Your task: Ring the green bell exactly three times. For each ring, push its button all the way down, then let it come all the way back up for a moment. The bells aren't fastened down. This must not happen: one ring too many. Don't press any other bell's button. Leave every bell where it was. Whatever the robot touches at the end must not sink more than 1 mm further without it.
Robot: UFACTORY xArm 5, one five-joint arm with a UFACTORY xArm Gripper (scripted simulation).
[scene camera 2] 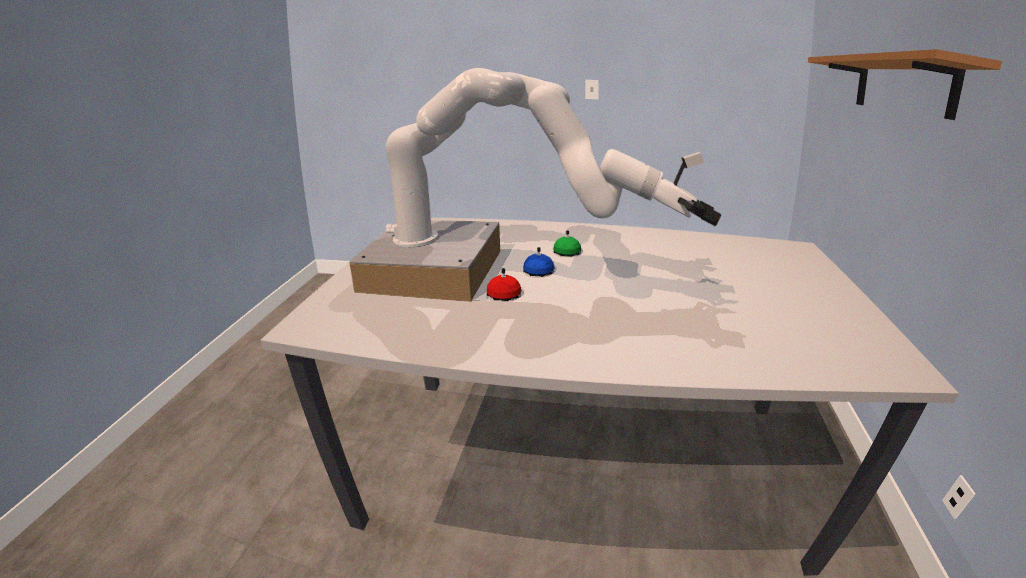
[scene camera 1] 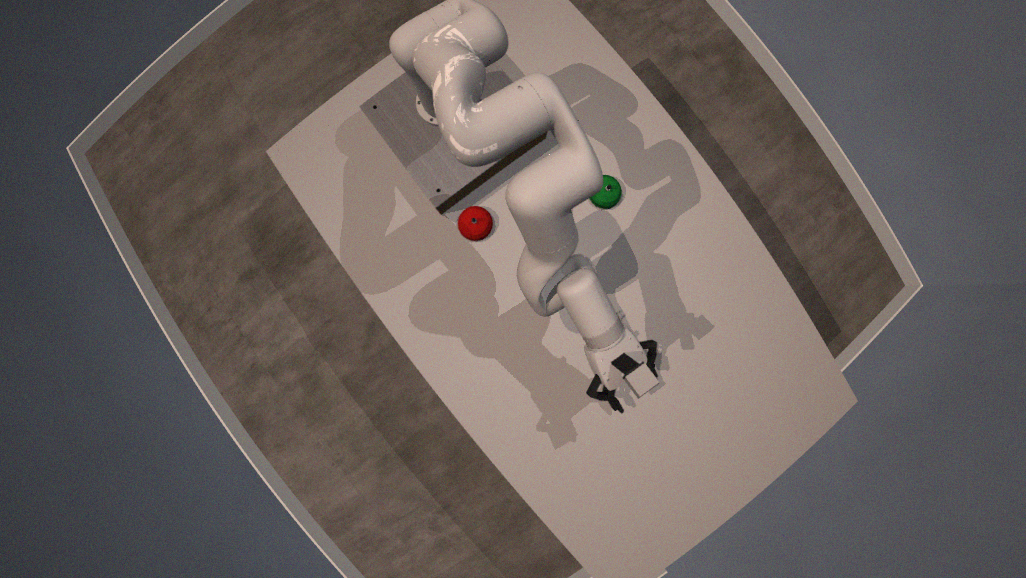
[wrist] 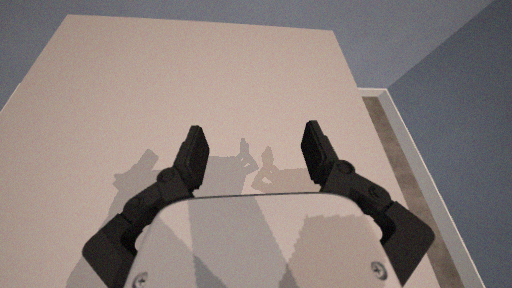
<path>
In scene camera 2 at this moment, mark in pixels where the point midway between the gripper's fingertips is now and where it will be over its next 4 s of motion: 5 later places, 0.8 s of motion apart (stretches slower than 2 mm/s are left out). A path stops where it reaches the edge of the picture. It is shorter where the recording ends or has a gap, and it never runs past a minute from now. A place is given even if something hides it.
My gripper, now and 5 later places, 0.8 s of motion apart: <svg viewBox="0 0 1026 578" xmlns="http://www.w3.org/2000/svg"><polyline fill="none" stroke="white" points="714,216 651,211 571,206 567,211 567,222 567,228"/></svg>
</path>
